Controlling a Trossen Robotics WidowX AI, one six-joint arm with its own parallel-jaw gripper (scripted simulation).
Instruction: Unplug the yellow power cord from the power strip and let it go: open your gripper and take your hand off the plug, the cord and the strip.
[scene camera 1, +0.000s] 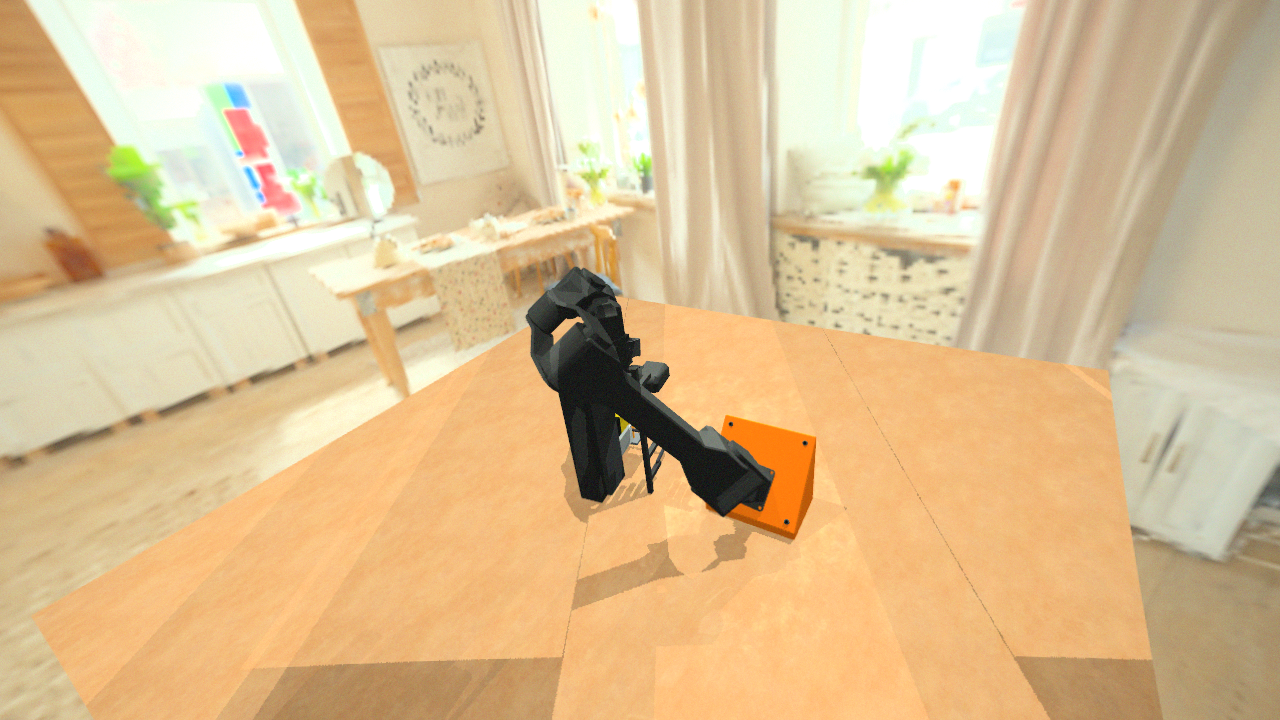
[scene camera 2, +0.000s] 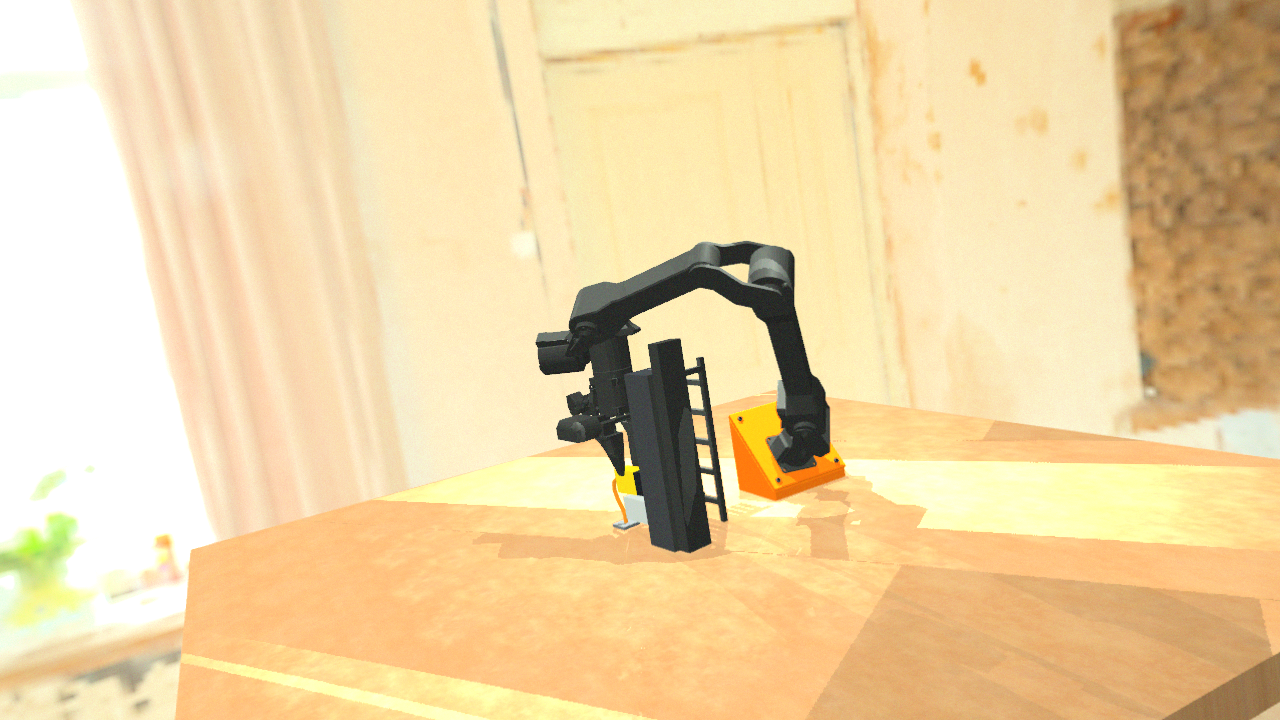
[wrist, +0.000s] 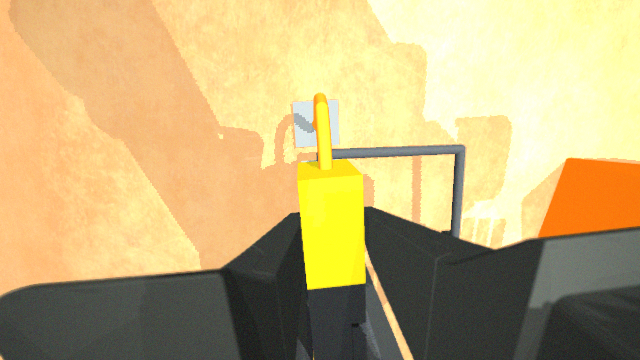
My gripper (wrist: 331, 220) is 11 cm from the lens. A yellow plug (wrist: 331, 202) is 10 cm from the lens.
